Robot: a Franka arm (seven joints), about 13 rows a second.
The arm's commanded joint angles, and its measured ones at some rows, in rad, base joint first. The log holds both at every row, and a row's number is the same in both.
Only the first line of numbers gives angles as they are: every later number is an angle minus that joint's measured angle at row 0.
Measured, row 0:
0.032, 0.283, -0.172, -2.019, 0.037, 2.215, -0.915
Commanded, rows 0 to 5:
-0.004, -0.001, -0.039, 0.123, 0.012, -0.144, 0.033
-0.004, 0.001, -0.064, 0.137, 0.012, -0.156, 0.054
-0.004, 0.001, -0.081, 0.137, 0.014, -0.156, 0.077
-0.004, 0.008, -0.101, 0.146, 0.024, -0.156, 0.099
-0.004, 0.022, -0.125, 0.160, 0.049, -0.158, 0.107
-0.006, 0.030, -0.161, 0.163, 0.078, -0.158, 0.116
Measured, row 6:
-0.003, 0.003, -0.117, 0.128, 0.034, -0.138, 0.090
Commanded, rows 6 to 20:
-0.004, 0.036, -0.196, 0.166, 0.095, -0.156, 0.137
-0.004, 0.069, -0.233, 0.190, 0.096, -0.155, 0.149
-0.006, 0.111, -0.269, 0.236, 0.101, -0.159, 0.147
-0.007, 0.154, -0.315, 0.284, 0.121, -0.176, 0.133
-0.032, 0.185, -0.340, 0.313, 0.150, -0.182, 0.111
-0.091, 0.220, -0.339, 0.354, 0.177, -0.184, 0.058
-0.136, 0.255, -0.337, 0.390, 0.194, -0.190, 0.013
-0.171, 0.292, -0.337, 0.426, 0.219, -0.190, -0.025
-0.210, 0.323, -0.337, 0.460, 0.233, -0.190, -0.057
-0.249, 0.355, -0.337, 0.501, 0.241, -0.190, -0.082
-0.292, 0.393, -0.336, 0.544, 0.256, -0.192, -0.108
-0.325, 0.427, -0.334, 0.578, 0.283, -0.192, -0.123
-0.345, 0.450, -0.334, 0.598, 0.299, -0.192, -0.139
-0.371, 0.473, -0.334, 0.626, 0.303, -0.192, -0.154
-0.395, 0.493, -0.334, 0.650, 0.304, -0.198, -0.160
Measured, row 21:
-0.349, 0.431, -0.337, 0.551, 0.276, -0.153, -0.127
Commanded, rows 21 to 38:
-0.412, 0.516, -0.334, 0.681, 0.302, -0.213, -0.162
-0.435, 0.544, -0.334, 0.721, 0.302, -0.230, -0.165
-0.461, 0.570, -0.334, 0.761, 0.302, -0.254, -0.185
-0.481, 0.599, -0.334, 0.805, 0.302, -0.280, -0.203
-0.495, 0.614, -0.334, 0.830, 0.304, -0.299, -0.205
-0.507, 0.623, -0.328, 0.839, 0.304, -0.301, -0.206
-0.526, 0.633, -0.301, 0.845, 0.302, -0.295, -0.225
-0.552, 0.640, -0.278, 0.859, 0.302, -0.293, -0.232
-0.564, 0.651, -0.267, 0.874, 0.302, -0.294, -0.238
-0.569, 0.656, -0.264, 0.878, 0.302, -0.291, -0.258
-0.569, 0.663, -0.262, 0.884, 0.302, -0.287, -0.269
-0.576, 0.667, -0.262, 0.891, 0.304, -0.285, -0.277
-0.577, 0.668, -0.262, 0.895, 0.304, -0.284, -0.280
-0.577, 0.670, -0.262, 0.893, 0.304, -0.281, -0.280
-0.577, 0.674, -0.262, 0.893, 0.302, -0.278, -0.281
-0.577, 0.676, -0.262, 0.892, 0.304, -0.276, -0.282
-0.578, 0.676, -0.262, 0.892, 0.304, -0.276, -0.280
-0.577, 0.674, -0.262, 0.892, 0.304, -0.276, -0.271
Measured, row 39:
-0.555, 0.655, -0.271, 0.849, 0.282, -0.264, -0.254
